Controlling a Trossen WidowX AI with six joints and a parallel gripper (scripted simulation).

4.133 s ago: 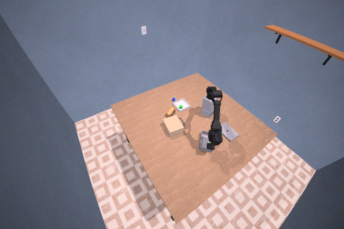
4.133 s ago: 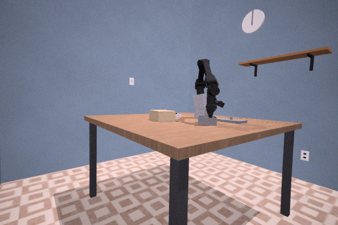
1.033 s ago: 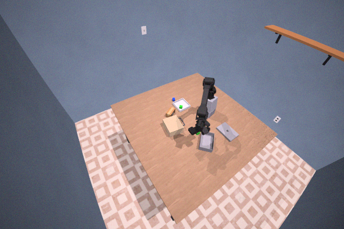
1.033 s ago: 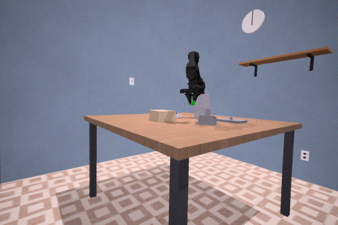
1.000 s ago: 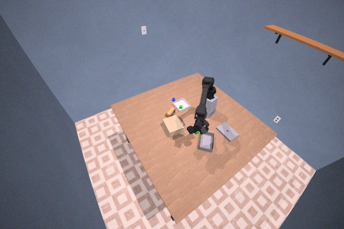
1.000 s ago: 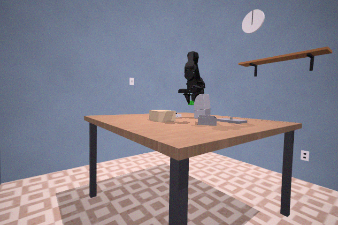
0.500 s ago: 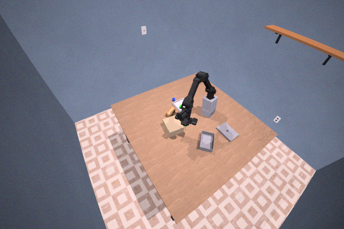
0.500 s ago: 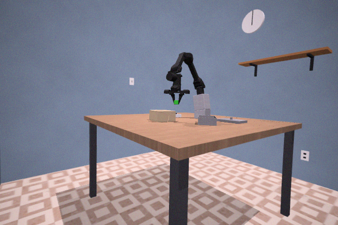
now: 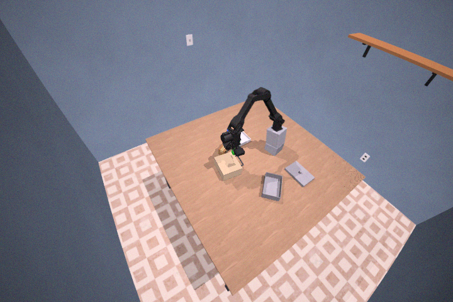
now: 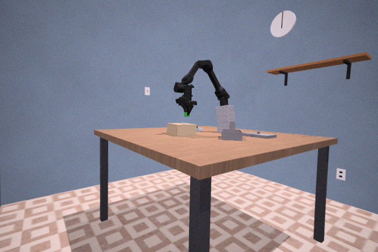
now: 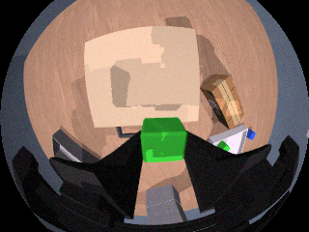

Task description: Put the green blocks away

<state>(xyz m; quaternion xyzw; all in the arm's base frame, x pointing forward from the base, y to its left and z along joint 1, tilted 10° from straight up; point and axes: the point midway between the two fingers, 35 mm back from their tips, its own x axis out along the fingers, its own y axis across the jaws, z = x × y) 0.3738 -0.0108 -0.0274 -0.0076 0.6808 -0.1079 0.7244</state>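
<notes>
The grey lidded box is 390 mm behind my hand, 320 mm to the left of it and 150 mm below it. From my hand the other things lie so: small wooden container (150 mm to the right, 140 mm below, 20 mm behind); drawer (140 mm below, 40 mm ahead, 20 mm to the left); tan drawer cabinet (130 mm below, 60 mm ahead, 20 mm to the left).
</notes>
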